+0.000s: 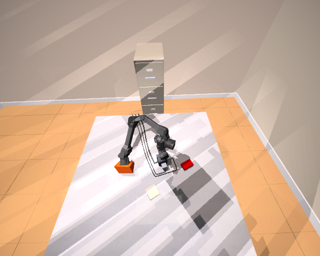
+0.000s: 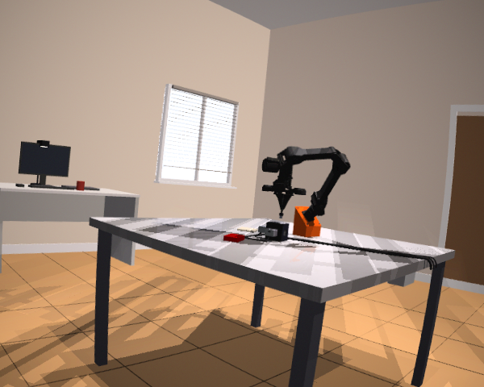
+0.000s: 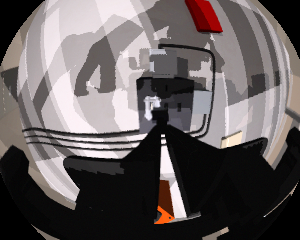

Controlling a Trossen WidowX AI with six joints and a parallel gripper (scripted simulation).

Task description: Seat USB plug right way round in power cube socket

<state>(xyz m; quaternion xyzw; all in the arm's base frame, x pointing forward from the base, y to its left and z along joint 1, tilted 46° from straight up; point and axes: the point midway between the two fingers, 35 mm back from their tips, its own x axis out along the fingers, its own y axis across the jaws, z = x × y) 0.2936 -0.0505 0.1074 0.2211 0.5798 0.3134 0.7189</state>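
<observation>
Now: the USB plug 20 mm below my gripper tip. The rest, counted from my gripper tip: pad: 250 mm to the right, 130 mm below, 100 mm behind; then red block: 220 mm ahead, 120 mm below, 80 mm to the right.
</observation>
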